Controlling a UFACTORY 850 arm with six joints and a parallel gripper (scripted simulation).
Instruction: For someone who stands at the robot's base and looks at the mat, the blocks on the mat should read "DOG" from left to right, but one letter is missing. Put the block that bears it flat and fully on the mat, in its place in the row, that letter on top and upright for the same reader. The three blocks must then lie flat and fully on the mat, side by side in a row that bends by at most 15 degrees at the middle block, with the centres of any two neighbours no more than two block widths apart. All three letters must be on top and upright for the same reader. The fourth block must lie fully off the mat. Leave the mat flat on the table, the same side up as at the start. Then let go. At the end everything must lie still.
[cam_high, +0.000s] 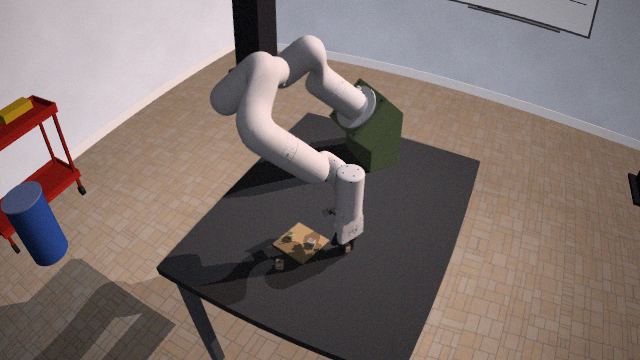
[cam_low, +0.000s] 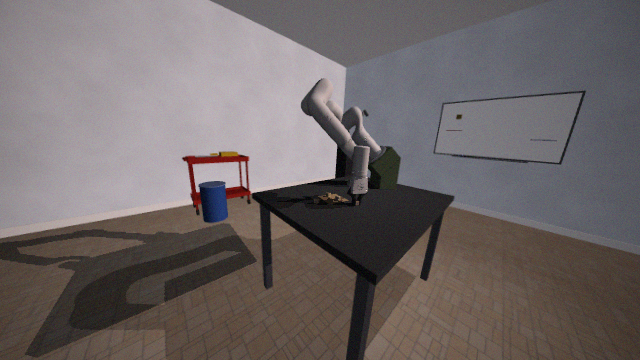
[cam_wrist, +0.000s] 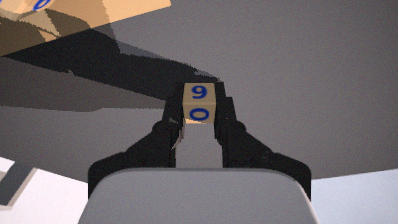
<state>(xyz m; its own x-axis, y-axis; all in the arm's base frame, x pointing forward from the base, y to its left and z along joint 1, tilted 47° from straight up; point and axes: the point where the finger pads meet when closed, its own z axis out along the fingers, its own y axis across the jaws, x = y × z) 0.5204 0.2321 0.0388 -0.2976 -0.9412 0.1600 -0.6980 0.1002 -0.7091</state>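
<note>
The tan mat lies 40 mm ahead of my hand, 150 mm to the right of it and 20 mm below it. The rest, counted from my hand: wooden block: 10 mm below.
</note>
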